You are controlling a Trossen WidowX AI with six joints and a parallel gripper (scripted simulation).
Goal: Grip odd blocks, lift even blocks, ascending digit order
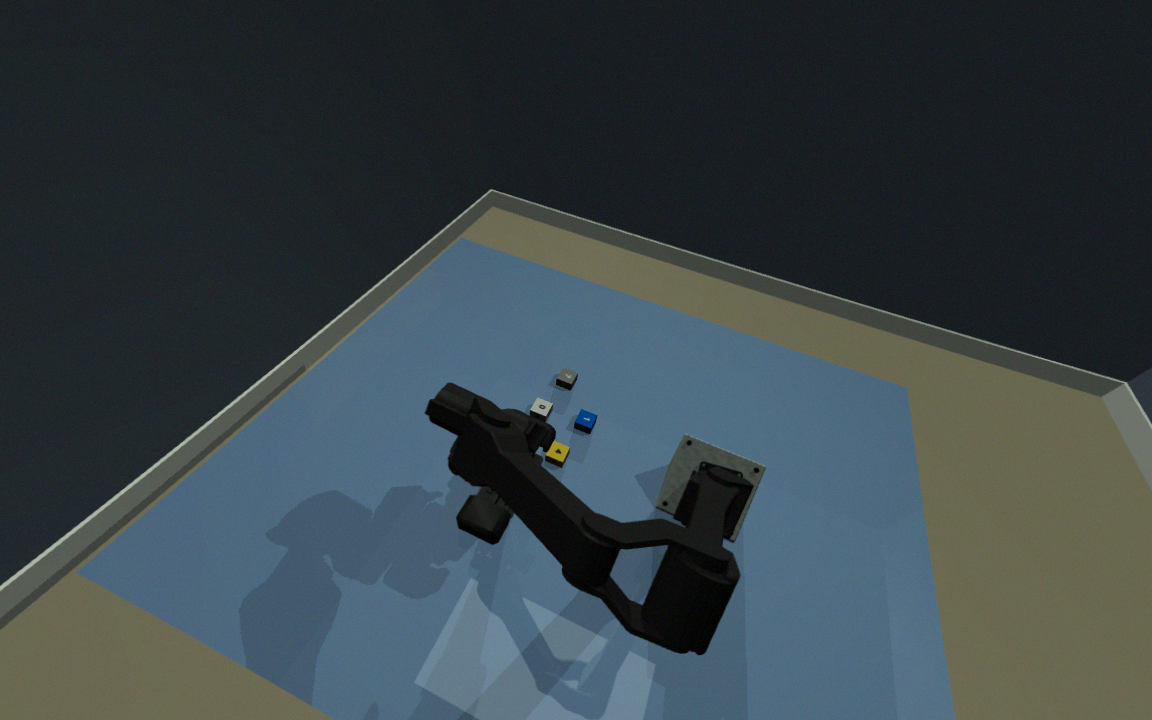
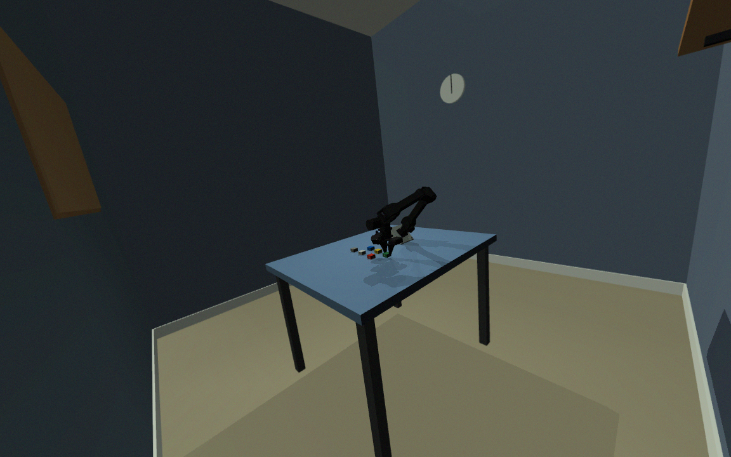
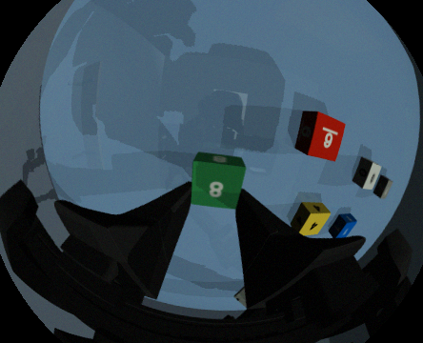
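Right now the red block is 5 cm ahead of my gripper tip, 8 cm to the right of it and 1 cm below it. From my gripper tip the other things lie so: yellow block 4 cm behind, 11 cm to the right, 1 cm below; green block 1 cm ahead; white block 2 cm ahead, 18 cm to the right, 1 cm below.
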